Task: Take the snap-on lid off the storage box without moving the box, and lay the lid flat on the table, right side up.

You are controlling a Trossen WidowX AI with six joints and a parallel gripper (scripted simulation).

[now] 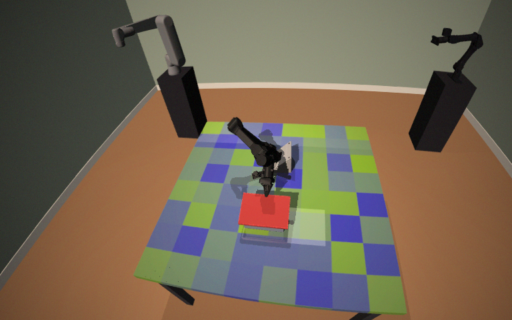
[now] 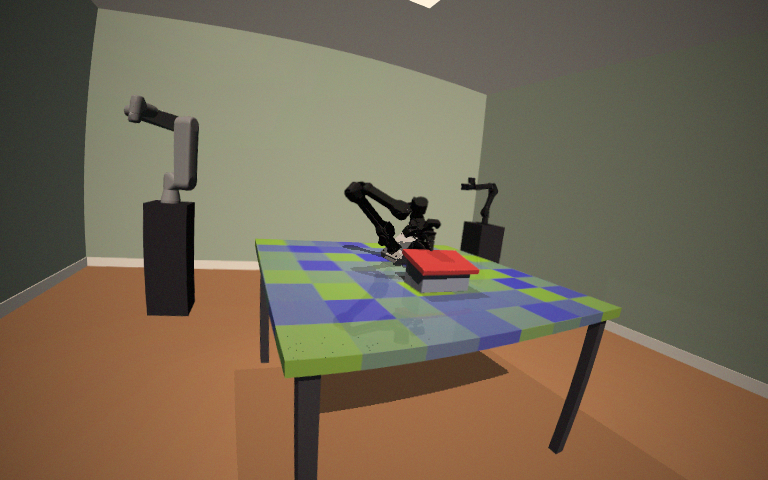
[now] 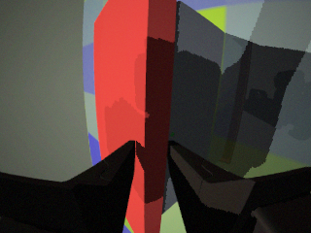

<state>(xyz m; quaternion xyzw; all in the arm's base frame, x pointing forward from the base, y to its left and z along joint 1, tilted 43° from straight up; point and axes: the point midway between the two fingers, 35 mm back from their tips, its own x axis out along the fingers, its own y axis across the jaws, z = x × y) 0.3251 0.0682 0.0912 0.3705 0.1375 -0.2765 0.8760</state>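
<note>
My gripper tip is now 80 mm short of the red lid and 10 mm above it. Round my gripper tip: grey storage box: 70 mm ahead, 70 mm below.
</note>
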